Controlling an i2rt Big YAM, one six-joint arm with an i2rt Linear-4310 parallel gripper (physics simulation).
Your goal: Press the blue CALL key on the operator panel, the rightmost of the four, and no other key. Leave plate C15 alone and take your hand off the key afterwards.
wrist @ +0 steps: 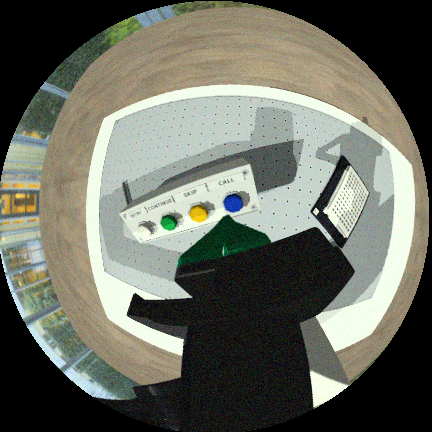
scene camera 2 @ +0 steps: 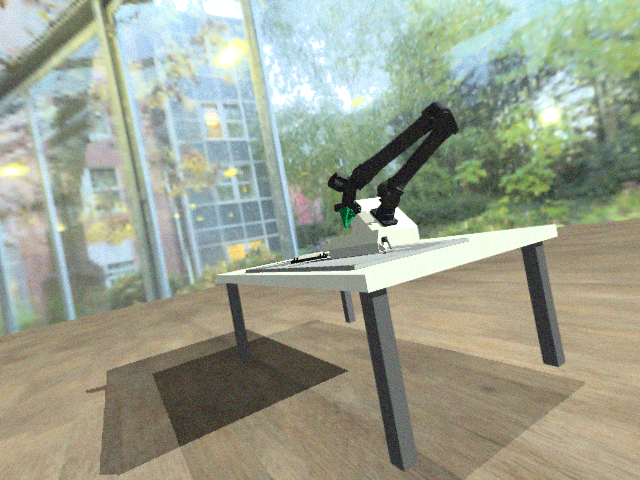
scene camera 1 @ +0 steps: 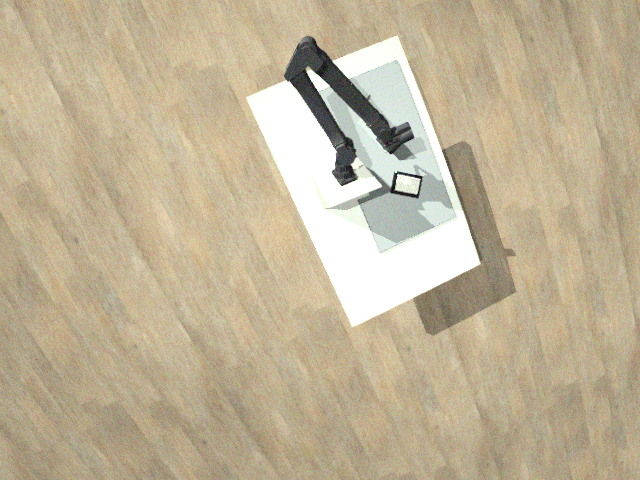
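Seen in the pictures: gripper, between the fingertips: (wrist: 227, 220) (scene camera 2: 345, 227); arm's base, origin of its link: (scene camera 2: 383, 217) (scene camera 1: 344, 176).
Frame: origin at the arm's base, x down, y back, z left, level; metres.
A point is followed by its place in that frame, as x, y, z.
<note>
The operator panel (wrist: 252, 189) {0.064, -0.316, 0.055} lies on the grey board in the wrist view, its keys in a row: white RETRY (wrist: 145, 228) {0.059, -0.241, 0.211}, green CONTINUE (wrist: 169, 222) {0.061, -0.257, 0.167}, yellow SKIP (wrist: 198, 213) {0.061, -0.276, 0.124} and blue CALL (wrist: 233, 203) {0.061, -0.294, 0.078} at the right end. In the top view the arm hides most of the panel. My gripper (scene camera 2: 346, 225) {0.014, -0.277, 0.081} (wrist: 227, 220) {0.014, -0.277, 0.081} is shut and empty, green fingertips pointing down, well above the board in the side view. In the wrist view the tips appear just below the CALL key, which shows whole; a gap cannot be measured. Plate C15 (scene camera 1: 407, 184) {0.107, -0.334, -0.164} (wrist: 351, 200) {0.104, -0.337, -0.166} sits in a black holder, apart from the gripper.
The arm's base stands on a white block (scene camera 1: 356, 192) {-0.094, 0.000, -0.094} (scene camera 2: 402, 227) {0.060, 0.050, 0.060} beside the grey perforated board (scene camera 1: 385, 93) {0.131, -0.410, 0.329} (wrist: 150, 130) {0.130, -0.457, 0.293}. A thin dark post (wrist: 126, 192) stands behind the RETRY end of the panel. The white table (scene camera 1: 403, 273) {0.144, -0.148, -0.638} (scene camera 2: 465, 254) {0.162, -0.230, 0.587} has open edges.
</note>
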